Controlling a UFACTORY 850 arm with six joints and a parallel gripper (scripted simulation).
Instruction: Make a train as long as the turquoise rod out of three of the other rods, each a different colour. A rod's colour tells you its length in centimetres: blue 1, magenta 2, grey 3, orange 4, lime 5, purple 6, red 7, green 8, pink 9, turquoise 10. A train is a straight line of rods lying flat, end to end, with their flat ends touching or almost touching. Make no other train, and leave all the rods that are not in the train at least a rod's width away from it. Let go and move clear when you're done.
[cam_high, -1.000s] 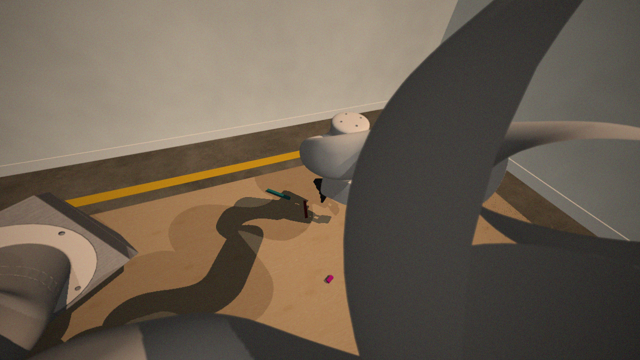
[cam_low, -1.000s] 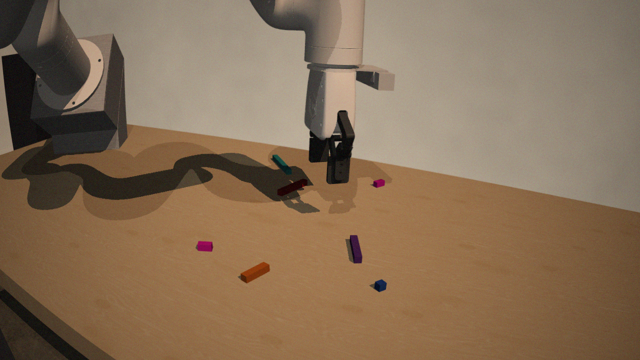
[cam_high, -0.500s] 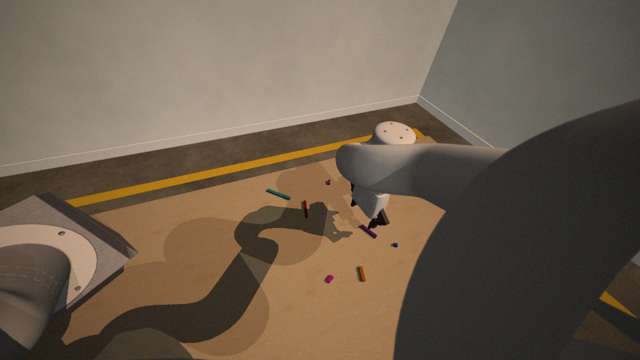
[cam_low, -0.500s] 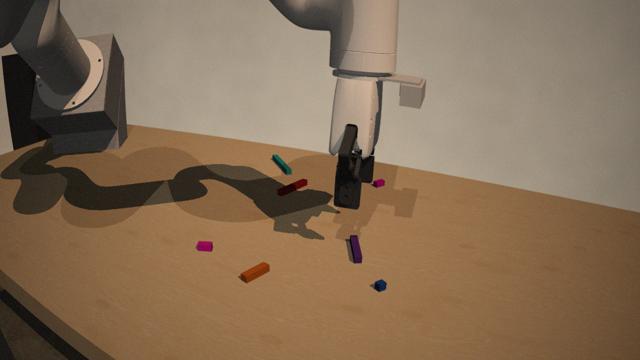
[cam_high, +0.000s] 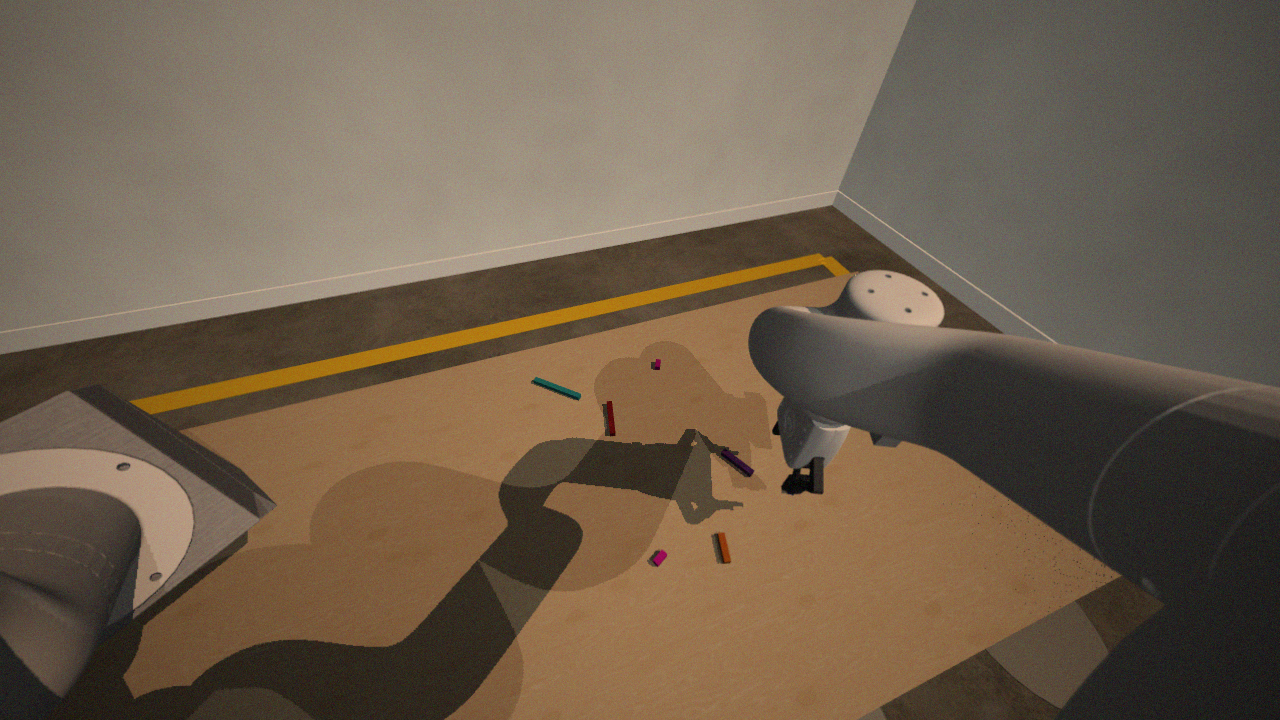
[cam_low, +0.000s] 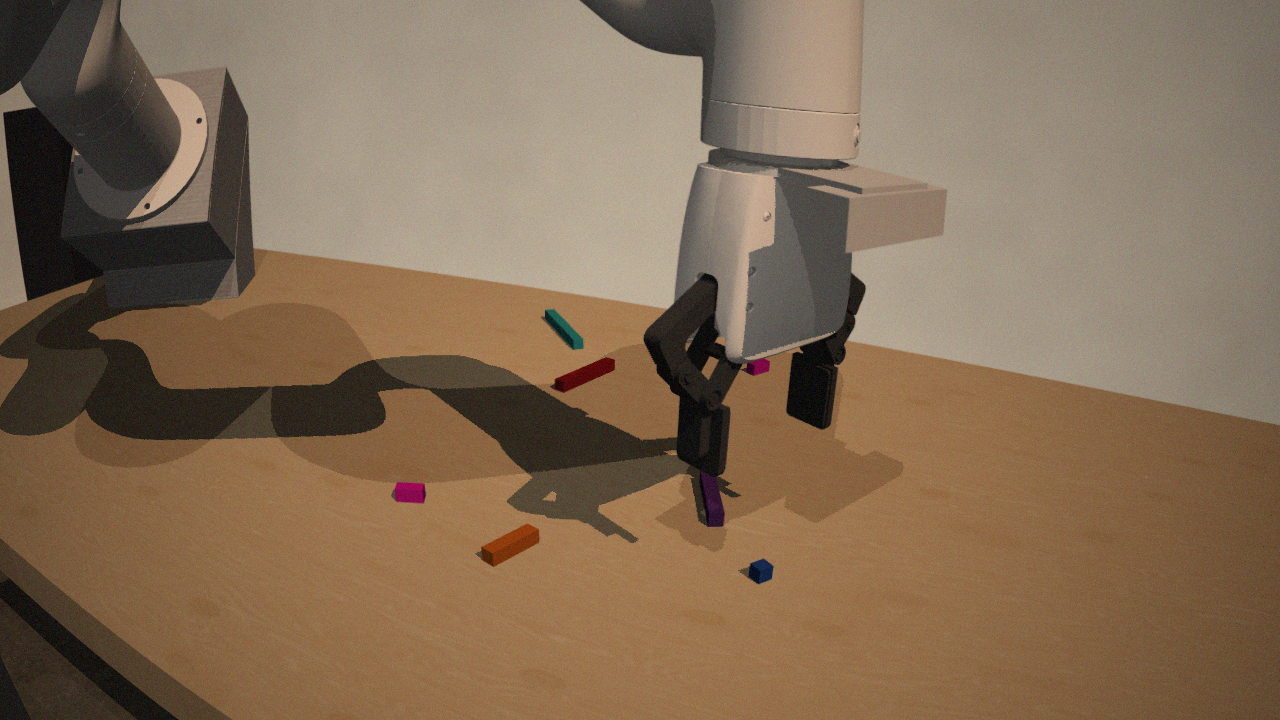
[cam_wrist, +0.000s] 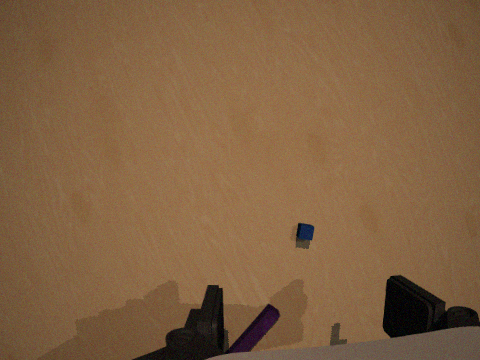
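The blue rod lies 10 mm ahead of my hand, 30 mm to the right of it and 80 mm below it. The rest, counted from my hand: orange rod: 140 mm behind, 20 mm to the right, 80 mm below; purple rod: 20 mm behind, 60 mm to the left, 80 mm below; red rod: 130 mm behind, 270 mm to the left, 80 mm below.
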